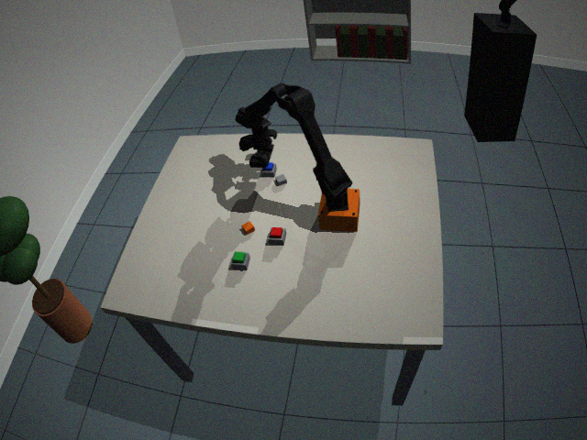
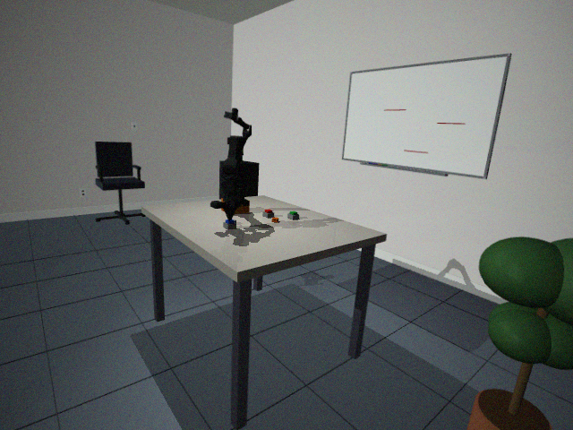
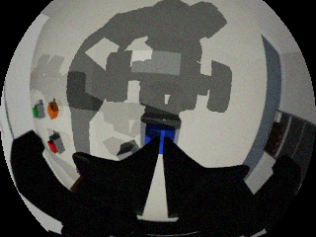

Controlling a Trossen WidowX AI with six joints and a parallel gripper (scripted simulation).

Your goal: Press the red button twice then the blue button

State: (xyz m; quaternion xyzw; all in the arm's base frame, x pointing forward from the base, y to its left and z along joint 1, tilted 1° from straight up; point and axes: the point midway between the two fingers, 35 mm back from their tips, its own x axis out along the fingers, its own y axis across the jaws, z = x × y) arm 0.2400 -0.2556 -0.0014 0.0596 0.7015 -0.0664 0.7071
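Now: gripper tip 1 cm above the blue button. Also, from my gripper tip: red button (4 cm behind, 32 cm to the left, 1 cm below); small orange block (6 cm ahead, 27 cm to the left, 3 cm below); green button (8 cm ahead, 41 cm to the left, 1 cm below).
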